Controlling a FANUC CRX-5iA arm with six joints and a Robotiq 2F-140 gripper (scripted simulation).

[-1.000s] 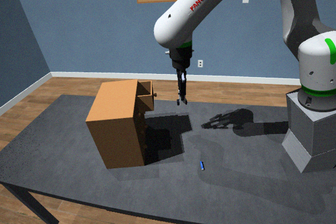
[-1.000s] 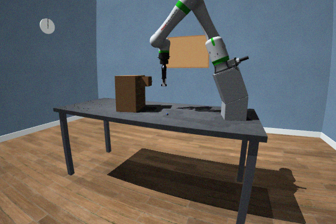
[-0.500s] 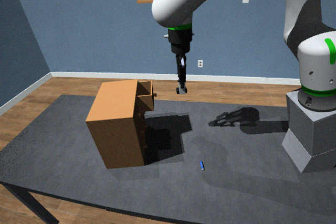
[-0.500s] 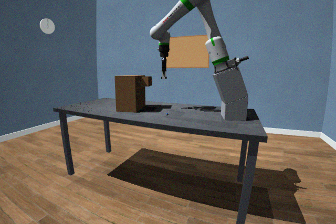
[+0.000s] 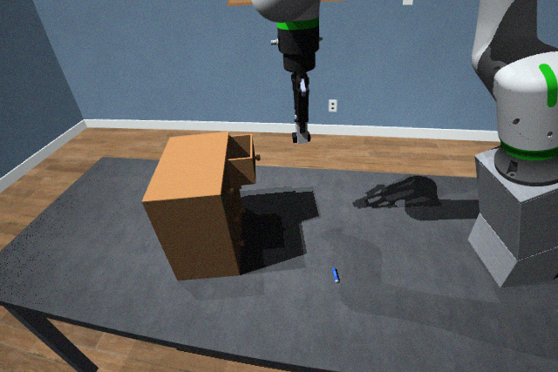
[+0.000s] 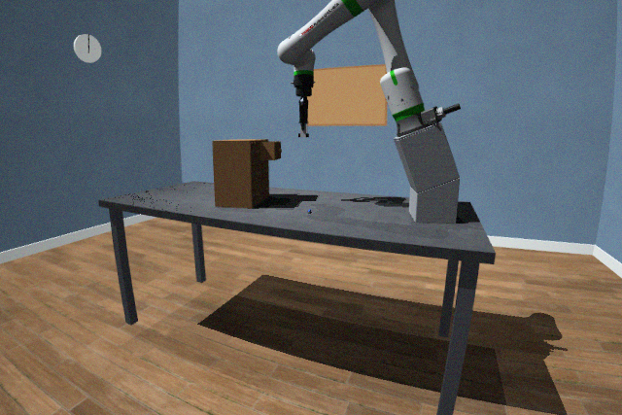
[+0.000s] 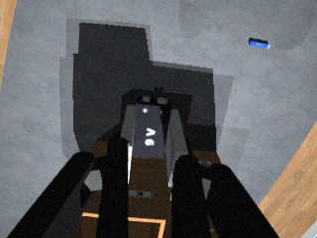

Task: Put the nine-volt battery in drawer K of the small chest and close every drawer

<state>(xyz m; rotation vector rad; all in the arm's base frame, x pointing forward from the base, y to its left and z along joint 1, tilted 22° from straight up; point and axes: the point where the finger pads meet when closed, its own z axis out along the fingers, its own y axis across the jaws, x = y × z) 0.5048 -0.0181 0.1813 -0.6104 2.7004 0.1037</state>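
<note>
My gripper is now 2 cm above the nine-volt battery and 1 cm past it. Round my hand: blue cylinder: 34 cm below, 17 cm to the left, 15 cm behind; then drawer marked K: 21 cm ahead, 12 cm below, 7 cm to the left.
</note>
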